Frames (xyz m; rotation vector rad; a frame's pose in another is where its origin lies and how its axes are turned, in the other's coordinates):
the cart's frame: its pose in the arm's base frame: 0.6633 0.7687 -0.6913 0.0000 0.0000 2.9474
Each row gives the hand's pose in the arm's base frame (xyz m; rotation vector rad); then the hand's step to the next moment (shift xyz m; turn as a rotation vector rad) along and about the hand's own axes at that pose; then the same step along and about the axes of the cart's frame.
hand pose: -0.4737 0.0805 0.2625 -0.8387 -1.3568 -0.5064
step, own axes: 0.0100 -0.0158 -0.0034 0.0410 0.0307 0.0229
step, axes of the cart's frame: 0.0057 0.0123 0.0133 -0.0070 -0.0449 0.0329
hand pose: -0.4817 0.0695 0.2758 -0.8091 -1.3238 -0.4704
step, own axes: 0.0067 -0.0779 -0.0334 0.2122 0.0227 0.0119
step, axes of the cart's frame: 0.0173 0.0795 0.0247 -0.0420 -0.0623 0.2001
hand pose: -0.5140 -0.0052 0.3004 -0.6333 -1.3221 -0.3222
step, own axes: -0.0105 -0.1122 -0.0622 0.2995 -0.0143 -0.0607
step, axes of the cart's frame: -0.0090 0.1280 0.0104 -0.1102 -0.0134 0.2851
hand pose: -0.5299 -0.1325 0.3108 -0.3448 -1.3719 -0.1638
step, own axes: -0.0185 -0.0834 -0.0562 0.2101 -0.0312 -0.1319
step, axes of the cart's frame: -0.0411 0.0924 -0.0148 -0.1618 0.0247 0.1890
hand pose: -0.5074 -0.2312 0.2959 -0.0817 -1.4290 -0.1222
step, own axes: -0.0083 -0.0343 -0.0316 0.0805 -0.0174 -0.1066
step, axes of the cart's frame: -0.0321 0.0322 -0.0132 -0.1177 0.0114 0.0645
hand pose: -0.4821 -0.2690 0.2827 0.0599 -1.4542 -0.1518
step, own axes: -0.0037 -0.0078 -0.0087 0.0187 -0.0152 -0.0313
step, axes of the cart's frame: -0.0090 0.0060 -0.0057 -0.0352 0.0127 0.0127
